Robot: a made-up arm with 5 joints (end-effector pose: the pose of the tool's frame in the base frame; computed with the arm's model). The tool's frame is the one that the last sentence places.
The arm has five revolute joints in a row. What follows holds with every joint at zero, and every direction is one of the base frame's.
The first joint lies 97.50 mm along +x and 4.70 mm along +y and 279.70 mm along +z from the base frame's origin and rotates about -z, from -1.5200 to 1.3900 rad.
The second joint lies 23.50 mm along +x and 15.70 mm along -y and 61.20 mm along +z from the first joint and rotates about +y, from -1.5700 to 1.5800 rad.
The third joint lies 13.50 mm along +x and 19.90 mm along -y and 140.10 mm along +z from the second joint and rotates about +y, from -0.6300 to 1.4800 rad.
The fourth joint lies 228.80 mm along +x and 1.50 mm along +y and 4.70 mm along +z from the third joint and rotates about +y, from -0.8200 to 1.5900 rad.
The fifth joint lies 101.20 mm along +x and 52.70 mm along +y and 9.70 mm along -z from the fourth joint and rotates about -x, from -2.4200 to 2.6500 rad.
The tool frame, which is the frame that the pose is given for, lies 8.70 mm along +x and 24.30 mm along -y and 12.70 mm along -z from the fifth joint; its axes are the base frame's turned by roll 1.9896, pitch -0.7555 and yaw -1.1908 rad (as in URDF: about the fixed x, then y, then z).
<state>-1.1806 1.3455 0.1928 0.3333 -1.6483</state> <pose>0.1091 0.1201 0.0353 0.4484 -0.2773 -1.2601</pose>
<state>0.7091 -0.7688 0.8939 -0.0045 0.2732</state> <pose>0.2976 -0.1778 0.3986 0.5131 -1.5426 -0.4871</pose>
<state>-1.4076 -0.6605 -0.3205 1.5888 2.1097</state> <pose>0.1055 0.1776 0.6043 -0.0399 -0.3221 2.5982</pose>
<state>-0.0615 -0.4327 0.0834 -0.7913 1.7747</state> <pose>0.3175 0.0293 0.6633 -0.8043 -1.9271 0.8118</pose>
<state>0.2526 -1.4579 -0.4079 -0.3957 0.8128</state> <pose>-0.1509 0.0612 0.6729 0.5746 2.6057 -0.9862</pose>
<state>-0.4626 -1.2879 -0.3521 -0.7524 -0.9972</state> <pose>-0.0735 -0.0626 0.7228 -1.5697 0.7110 -1.1597</pose>
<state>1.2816 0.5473 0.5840 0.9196 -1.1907</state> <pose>0.1539 -0.1100 0.1681 -0.0647 0.3699 2.9256</pose>
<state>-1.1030 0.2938 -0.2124 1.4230 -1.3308</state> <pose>0.1997 0.2628 0.3451 0.8298 -0.0984 -1.0484</pose>
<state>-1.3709 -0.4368 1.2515 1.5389 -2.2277</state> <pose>0.0637 0.0568 0.2474 0.0385 -0.8135 -1.3957</pose>
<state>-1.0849 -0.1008 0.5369 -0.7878 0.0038</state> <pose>0.2628 0.3054 0.4062 2.0793 -0.8323 0.7788</pose>
